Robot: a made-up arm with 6 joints.
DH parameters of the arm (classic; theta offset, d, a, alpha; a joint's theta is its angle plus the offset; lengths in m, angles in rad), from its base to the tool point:
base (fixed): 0.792 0 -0.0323 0
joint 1: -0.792 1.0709 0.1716 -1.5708
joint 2: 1.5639 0 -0.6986 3.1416
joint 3: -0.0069 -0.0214 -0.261 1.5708
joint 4: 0 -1.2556 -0.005 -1.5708
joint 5: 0 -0.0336 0.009 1.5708
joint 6: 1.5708 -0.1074 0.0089 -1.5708
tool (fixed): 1.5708 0.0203 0 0
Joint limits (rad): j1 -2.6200..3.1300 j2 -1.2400..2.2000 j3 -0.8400..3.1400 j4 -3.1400..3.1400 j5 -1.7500..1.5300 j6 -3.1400..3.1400
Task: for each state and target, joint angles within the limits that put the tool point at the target. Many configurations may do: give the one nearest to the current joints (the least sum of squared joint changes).
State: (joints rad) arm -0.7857 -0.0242 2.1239 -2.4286 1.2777 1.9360
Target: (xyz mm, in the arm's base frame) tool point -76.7 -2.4 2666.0
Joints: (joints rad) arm -1.0445 0.7428 2.7624 -3.1223 1.5156 1.8706
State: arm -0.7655 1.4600 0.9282 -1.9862 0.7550 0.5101
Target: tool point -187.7 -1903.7 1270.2
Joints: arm -1.6127 0.6842 0.2370 -2.0842 1.0243 0.4908
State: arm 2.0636 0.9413 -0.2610 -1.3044 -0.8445 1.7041
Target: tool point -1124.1 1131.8 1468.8
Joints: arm 2.2585 0.1582 -0.2775 -1.2783 -0.9510 1.7236
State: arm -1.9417 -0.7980 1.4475 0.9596 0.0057 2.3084
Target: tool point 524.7 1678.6 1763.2
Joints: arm -1.8533 -1.1579 1.5209 0.9390 0.0767 2.3090
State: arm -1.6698 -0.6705 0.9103 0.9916 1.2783 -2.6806
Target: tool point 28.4 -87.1 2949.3
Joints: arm -1.9643 -0.6996 0.4537 1.0816 0.6035 -2.6262
